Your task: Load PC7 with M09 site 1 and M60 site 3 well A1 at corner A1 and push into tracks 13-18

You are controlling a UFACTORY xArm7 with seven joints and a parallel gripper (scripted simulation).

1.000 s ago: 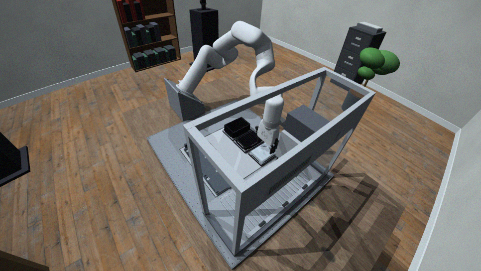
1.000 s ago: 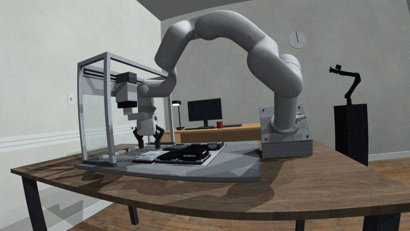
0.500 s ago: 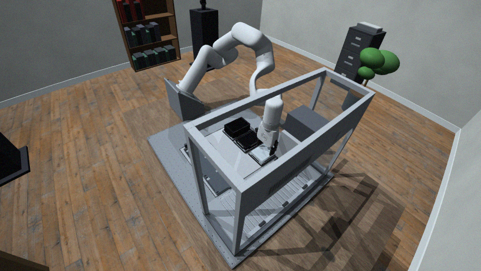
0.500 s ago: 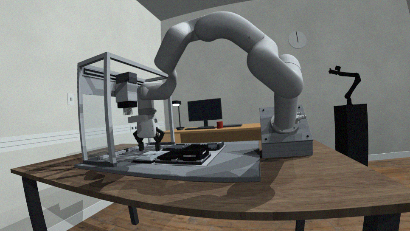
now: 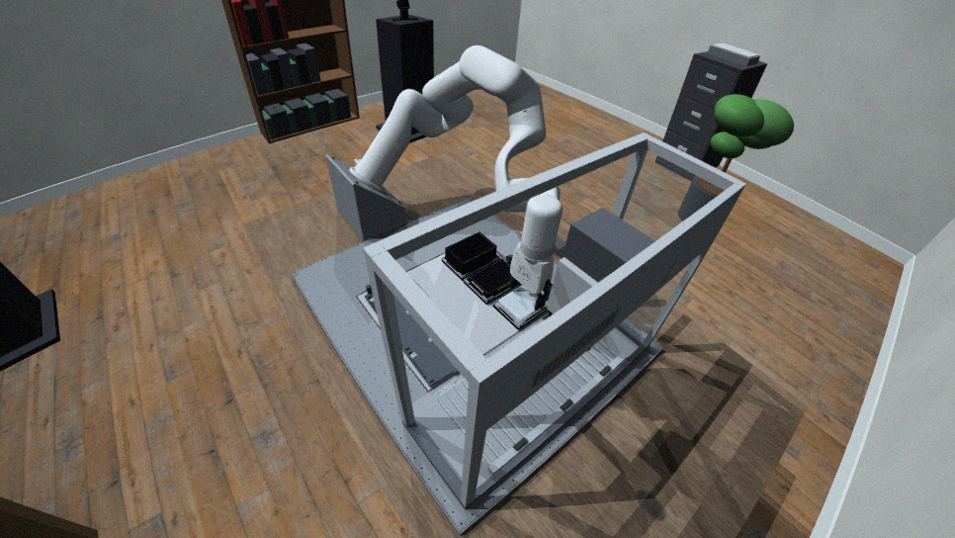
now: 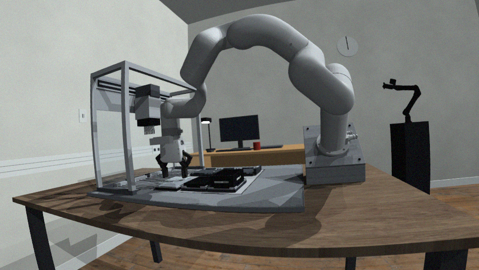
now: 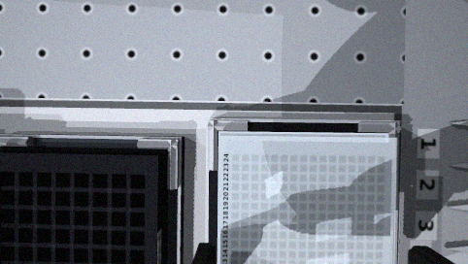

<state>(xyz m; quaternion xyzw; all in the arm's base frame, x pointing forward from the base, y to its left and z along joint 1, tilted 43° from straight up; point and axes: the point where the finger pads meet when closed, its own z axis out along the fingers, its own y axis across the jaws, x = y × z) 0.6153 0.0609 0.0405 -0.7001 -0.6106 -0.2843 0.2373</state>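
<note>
Now: the plate M60 20 mm below my hand. From my hand the other things lie so: nest S3: 40 mm below; deep-well block M09: 220 mm behind, 10 mm to the left, 10 mm below; plate M06: 110 mm behind, 20 mm below.
</note>
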